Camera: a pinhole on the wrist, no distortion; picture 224 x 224 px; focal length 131.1 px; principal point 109.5 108.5 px. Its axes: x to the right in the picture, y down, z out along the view. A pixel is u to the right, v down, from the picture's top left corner.
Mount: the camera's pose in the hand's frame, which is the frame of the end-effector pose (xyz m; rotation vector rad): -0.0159 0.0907 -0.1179 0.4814 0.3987 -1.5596
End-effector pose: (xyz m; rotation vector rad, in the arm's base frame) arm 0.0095 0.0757 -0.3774 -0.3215 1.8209 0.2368
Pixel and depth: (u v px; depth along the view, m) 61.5 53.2 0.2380
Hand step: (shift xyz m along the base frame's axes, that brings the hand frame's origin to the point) 0.1316 0.0939 0.0899
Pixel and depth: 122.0 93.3 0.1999
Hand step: 0.0596 -0.0104 0.0387
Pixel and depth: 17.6 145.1 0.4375
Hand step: 0.3211 0.2350 -0.1959
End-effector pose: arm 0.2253 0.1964 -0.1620 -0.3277 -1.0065 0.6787
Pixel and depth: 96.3 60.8 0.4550
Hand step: -0.2800 -0.2286 0.0642
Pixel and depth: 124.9 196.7 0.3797
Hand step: -0.0276 0.0121 0.3277
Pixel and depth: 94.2 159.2 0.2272
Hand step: -0.0540 0.0256 0.0921
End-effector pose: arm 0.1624 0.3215 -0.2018 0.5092 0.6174 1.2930
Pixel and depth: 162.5 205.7 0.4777
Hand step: 0.4284 0.2272 -0.1219
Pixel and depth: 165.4 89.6 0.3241
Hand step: 0.1826 -0.1234 -0.0584
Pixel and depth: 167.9 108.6 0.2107
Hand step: 0.0747 -0.0501 -0.0546
